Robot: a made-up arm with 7 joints. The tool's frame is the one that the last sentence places.
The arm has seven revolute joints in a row. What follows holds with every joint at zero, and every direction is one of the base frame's.
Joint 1 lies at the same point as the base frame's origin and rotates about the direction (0, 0.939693, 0.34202).
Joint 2 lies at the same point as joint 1 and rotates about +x.
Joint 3 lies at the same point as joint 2 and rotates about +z.
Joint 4 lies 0.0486 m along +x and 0.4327 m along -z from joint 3 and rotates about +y.
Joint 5 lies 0.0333 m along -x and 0.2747 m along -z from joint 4 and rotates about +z.
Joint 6 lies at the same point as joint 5 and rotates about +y.
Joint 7 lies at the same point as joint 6 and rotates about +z.
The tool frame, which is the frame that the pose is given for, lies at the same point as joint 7; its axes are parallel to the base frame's.
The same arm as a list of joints. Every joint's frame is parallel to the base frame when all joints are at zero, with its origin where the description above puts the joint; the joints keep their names.
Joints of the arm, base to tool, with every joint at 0 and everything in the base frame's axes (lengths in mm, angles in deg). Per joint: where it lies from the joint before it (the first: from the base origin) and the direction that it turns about. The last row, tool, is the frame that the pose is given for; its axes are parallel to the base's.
joint 1: xyz 0 0 0 axis 0 0.9397 0.342
joint 2: xyz 0 0 0 axis +x
joint 3: xyz 0 0 0 axis +z
joint 4: xyz 48.6 0 -432.7 axis +y
joint 5: xyz -33.3 0 -274.7 axis +z
joint 6: xyz 0 0 0 axis +y
joint 7: xyz 0 0 0 axis +z
tool: xyz 0 0 0

